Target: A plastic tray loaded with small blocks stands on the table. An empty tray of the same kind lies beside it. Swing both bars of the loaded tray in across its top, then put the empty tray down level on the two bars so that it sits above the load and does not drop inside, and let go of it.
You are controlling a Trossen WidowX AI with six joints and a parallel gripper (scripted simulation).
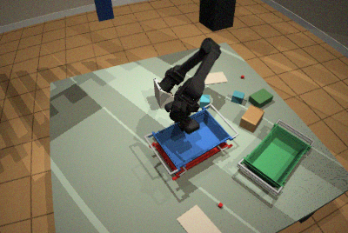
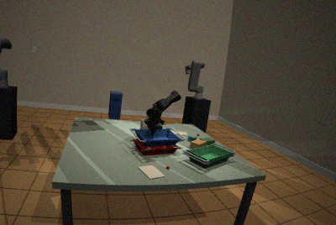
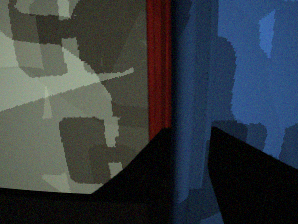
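Right now my gripper tip is 80 mm short of the blue tray, 10 mm to the right of it and 20 mm below it. The rest, counted from my gripper tip: green block: 20 mm behind, 540 mm to the left, 70 mm below; orange block: 70 mm ahead, 380 mm to the left, 60 mm below.
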